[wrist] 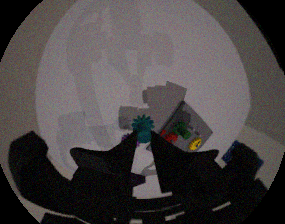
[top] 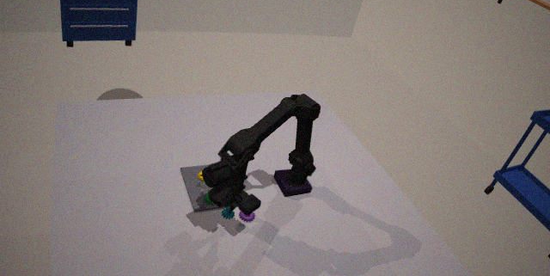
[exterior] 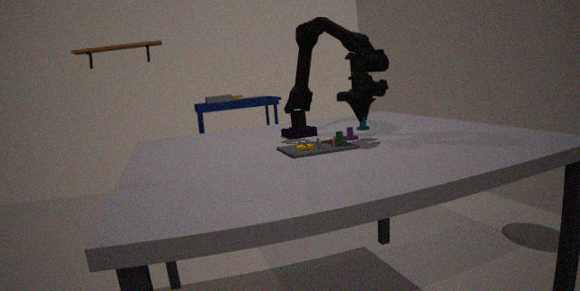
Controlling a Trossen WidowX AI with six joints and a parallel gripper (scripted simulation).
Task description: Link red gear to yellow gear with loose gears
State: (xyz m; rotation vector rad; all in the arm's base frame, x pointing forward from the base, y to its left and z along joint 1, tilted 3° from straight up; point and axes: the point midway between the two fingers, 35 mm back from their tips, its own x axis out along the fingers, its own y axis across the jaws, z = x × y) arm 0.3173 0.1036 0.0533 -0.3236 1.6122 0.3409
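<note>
Now: gripper tip 100 mm to the left of the green gear, 40 mm above it and 20 mm short of it. Round my gripper tip: teal gear (10 mm below); red arrow (70 mm to the right, 60 mm below, 20 mm behind); purple gear (80 mm behind, 50 mm below, 10 mm to the right).
</note>
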